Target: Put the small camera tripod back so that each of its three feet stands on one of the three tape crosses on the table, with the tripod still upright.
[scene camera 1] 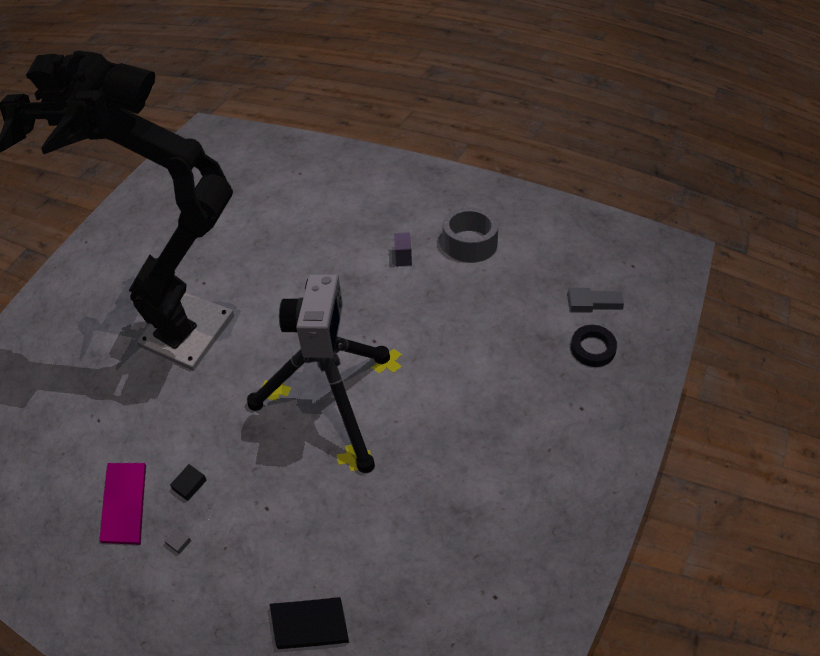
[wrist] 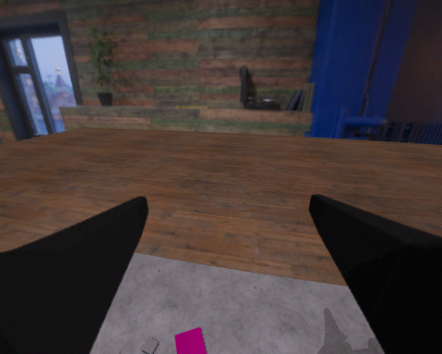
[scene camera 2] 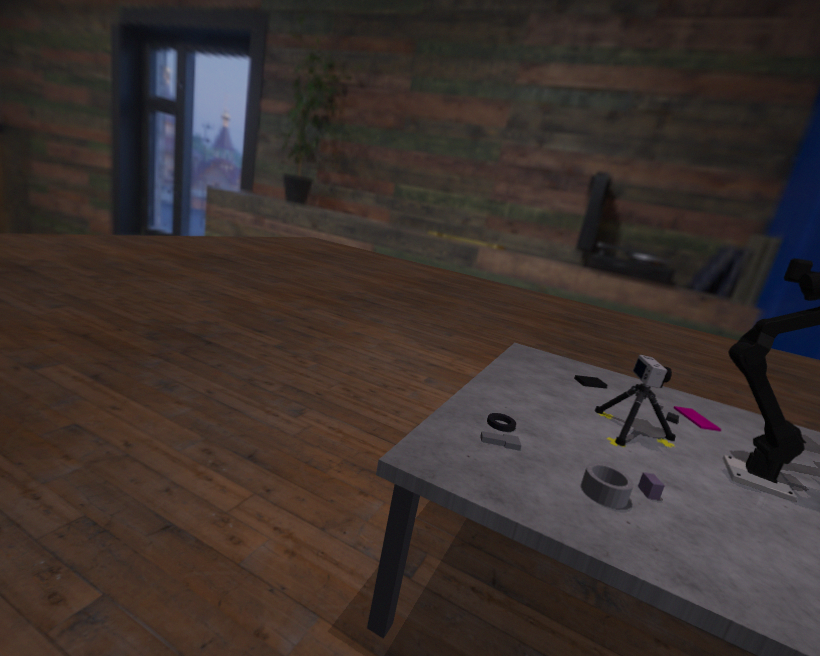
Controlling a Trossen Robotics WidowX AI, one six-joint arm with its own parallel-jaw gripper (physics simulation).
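Pixels of known places: gripper, fingertip midpoint: (scene camera 1: pixel 18 151) (wrist: pixel 229 203); arm's base, origin of the base link: (scene camera 1: pixel 174 330) (scene camera 2: pixel 761 473).
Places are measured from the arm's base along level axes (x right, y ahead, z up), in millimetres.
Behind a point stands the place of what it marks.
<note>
The black tripod (scene camera 1: pixel 348 411) {x 12, y 399, z 67 mm} (scene camera 2: pixel 631 416) {x -106, y 338, z 62 mm} stands upright with the white camera (scene camera 1: pixel 316 328) {x 12, y 364, z 219 mm} (scene camera 2: pixel 653 372) {x -82, y 322, z 202 mm} on top. In scene camera 1, its left foot (scene camera 1: pixel 255 401) {x 41, y 233, z 6 mm} stands left of and below the left yellow cross (scene camera 1: pixel 278 390) {x -7, y 239, z -13 mm}. Its front foot (scene camera 1: pixel 365 463) {x 41, y 441, z 2 mm} is at the right edge of the front cross (scene camera 1: pixel 349 457) {x 37, y 408, z -13 mm}. Its back right foot (scene camera 1: pixel 381 354) {x -140, y 350, z 10 mm} overlaps the upper left part of the right cross (scene camera 1: pixel 392 363) {x -149, y 363, z -12 mm}. My gripper (scene camera 1: pixel 25 149) {x 196, y 45, z 545 mm} (wrist: pixel 229 203) {x 196, y 45, z 545 mm} is open and empty, raised far to the upper left of the tripod. The tripod does not show in the wrist view.
A magenta slab (scene camera 1: pixel 123 503) {x 324, y 165, z -5 mm} (scene camera 2: pixel 696 418) {x 307, y 161, z -5 mm} (wrist: pixel 190 342) {x 360, y 186, z -5 mm}, a dark block (scene camera 1: pixel 188 482) {x 225, y 236, z 1 mm} and a black slab (scene camera 1: pixel 309 622) {x 309, y 527, z 2 mm} lie on the table (scene camera 1: pixel 444 560) {x 117, y 621, z -13 mm}. A grey ring (scene camera 1: pixel 470 247) {x -416, y 352, z 23 mm}, purple block (scene camera 1: pixel 402 250) {x -347, y 256, z 25 mm}, grey stepped piece (scene camera 1: pixel 593 300) {x -434, y 591, z 2 mm} and black ring (scene camera 1: pixel 577 346) {x -322, y 610, z 2 mm} are behind and right of the tripod.
</note>
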